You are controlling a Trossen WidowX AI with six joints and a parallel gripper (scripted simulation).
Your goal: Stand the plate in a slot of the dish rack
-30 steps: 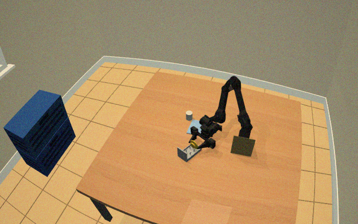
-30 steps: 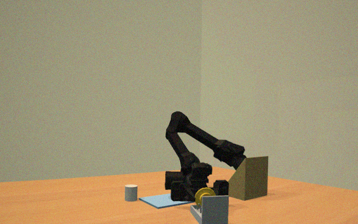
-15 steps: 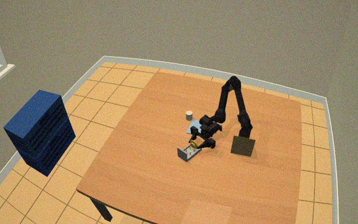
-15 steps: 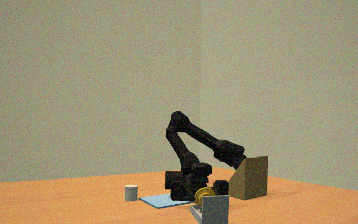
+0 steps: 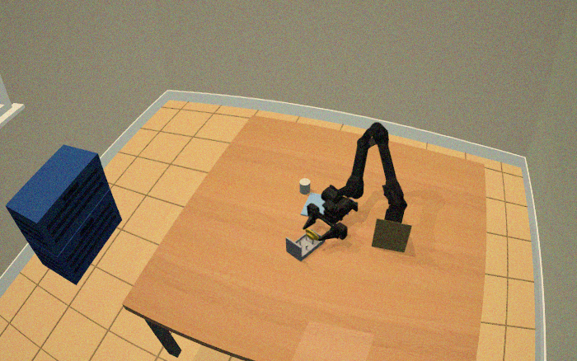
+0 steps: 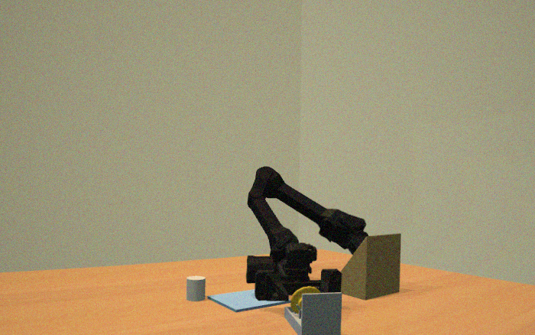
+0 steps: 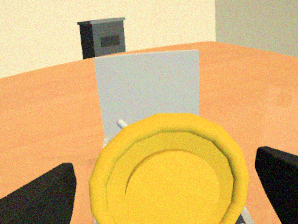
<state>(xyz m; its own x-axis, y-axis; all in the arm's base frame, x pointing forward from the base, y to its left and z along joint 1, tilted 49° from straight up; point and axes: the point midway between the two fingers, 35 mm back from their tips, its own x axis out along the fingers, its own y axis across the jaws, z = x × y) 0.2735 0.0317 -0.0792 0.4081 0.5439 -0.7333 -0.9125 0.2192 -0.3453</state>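
Right now the yellow plate is 10 mm to the right of my gripper tip and 10 mm below it. From my gripper tip the other things lie so: grey dish rack (30 mm below, 20 mm to the left, 10 mm ahead); blue spoon (240 mm to the right, 80 mm behind, 50 mm below); light blue mat (190 mm to the right, 50 mm below, 20 mm ahead).
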